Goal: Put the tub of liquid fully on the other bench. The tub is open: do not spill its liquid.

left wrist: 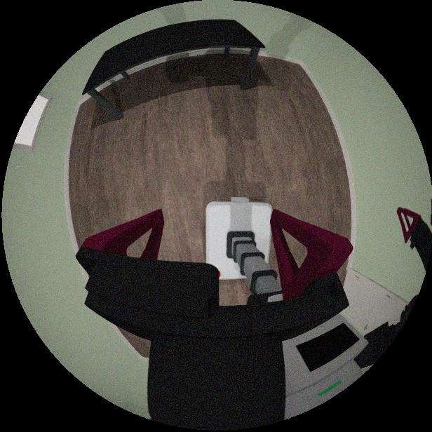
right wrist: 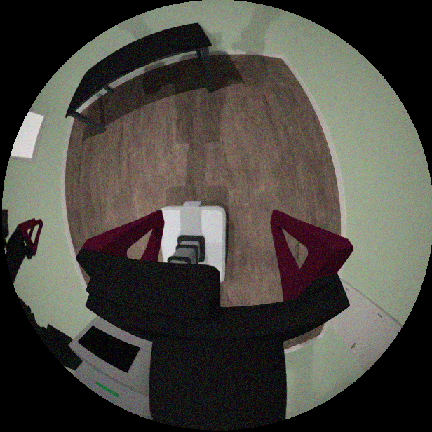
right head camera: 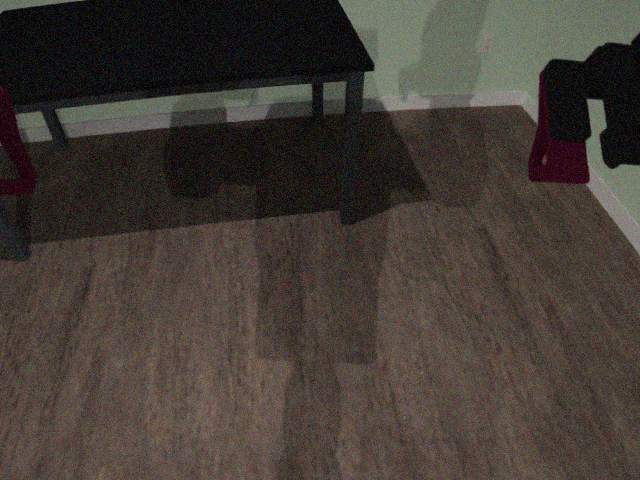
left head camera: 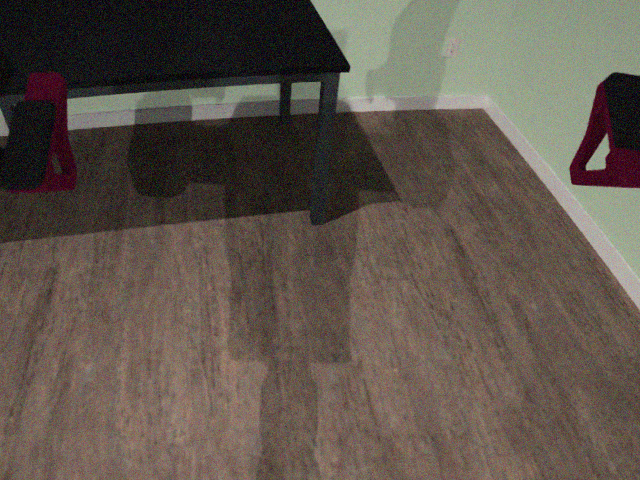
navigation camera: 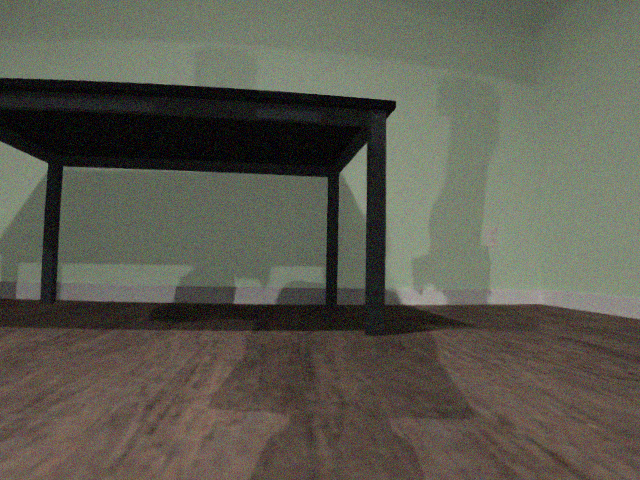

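Note:
A black bench (left head camera: 180, 41) (right head camera: 196, 46) (left wrist: 180, 37) (right wrist: 145, 52) (navigation camera: 206, 101) with dark grey legs stands ahead, toward the left, along the far wall. No tub shows on the visible part of its top. The tub of liquid and the other bench, with blue legs or otherwise, do not show in these views. My left gripper (left wrist: 216, 215) is open and empty, high above the floor and apart from the bench. My right gripper (right wrist: 216, 215) is open and empty at a similar height, farther right. Their crimson fingers show partly at the sides of both head views.
A green wall (left head camera: 547, 62) (navigation camera: 578, 206) meets the far wall in a corner right of the bench. My white base (left wrist: 217, 240) (right wrist: 215, 240) shows below the grippers. A pale door (left wrist: 375, 295) (right wrist: 370, 325) is at the lower right of the wrist views. Shadows cross the wooden floor (left head camera: 155, 335).

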